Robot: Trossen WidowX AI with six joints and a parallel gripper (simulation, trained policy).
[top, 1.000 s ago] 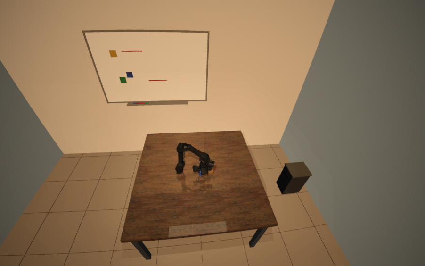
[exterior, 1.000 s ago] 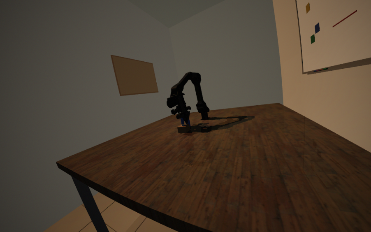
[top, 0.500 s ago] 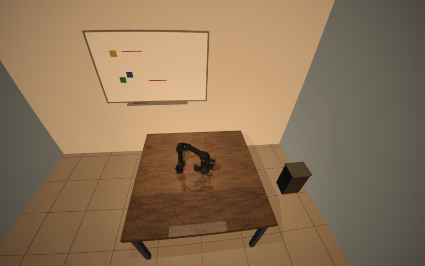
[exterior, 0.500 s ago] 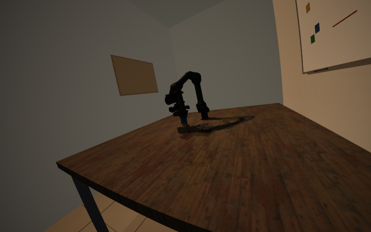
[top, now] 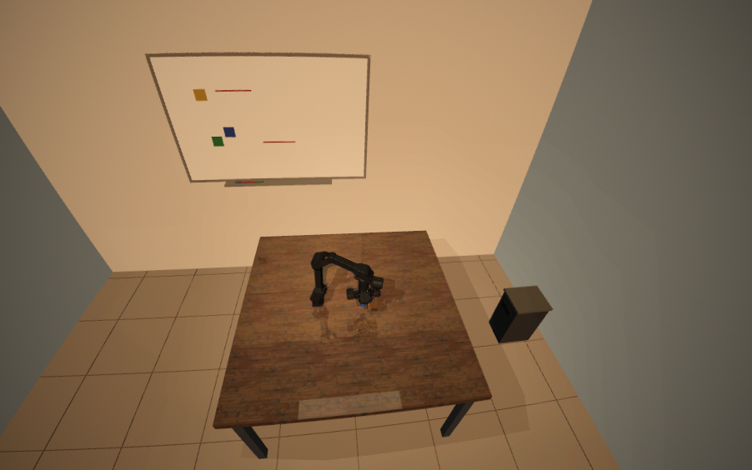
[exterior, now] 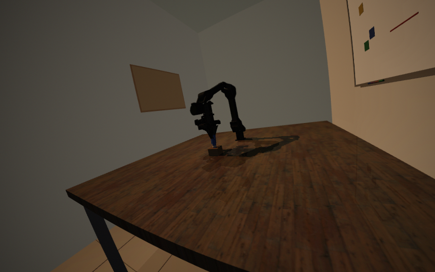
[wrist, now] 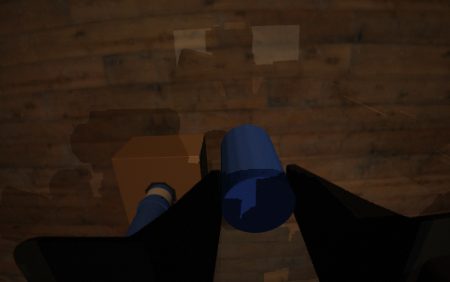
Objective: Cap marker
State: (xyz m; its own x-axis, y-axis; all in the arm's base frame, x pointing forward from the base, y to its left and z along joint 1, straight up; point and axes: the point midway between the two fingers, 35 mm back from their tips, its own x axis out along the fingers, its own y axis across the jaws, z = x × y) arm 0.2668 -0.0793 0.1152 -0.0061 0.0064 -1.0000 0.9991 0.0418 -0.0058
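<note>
Now: gripper tip 6 cm short of the tan holder block, 6 cm above it and 4 cm to the right of it. From my gripper tip the other things lie so: blue cap 1 cm below.
</note>
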